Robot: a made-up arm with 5 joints.
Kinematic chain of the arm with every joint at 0, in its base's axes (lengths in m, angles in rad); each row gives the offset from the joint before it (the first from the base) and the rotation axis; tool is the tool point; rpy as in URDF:
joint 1: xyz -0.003 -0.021 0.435 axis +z
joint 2: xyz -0.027 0 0.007 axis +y
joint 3: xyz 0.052 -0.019 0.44 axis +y
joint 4: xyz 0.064 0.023 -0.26 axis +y
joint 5: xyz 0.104 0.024 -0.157 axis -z
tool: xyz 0.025 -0.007 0 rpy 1.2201 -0.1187 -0.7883
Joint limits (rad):
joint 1: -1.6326..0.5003
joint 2: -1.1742..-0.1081
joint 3: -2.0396..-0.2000
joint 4: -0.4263..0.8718
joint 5: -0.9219..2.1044
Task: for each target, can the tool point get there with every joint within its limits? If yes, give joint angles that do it. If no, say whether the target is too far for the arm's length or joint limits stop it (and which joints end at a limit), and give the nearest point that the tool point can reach.
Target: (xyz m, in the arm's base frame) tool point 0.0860 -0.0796 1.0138
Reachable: yes | joints -0.6350 -0.7468 -1.0304 0.1617 1.8330
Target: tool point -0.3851 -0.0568 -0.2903
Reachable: no: joint limits stop it (at a limit: joint 1, joint 2, joint 3, joint 4) | nearest point -0.0030 -0.1567 0.4593 | short by 0.847 m
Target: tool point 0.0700 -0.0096 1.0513
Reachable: yes | joints 0.1273 -0.7711 -1.0315 0.0236 1.2489
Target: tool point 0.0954 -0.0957 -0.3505
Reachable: no: joint limits stop it (at a limit: joint 2, joint 3, joint 4) | nearest point 0.1130 -0.1091 0.4545 | short by 0.805 m
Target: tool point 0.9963 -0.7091 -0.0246
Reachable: no: too far | nearest point 0.2917 -0.2239 0.6049 | short by 1.062 m
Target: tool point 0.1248 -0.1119 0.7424
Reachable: yes | joints -0.8665 -0.8302 -0.4456 0.4892 -0.6921
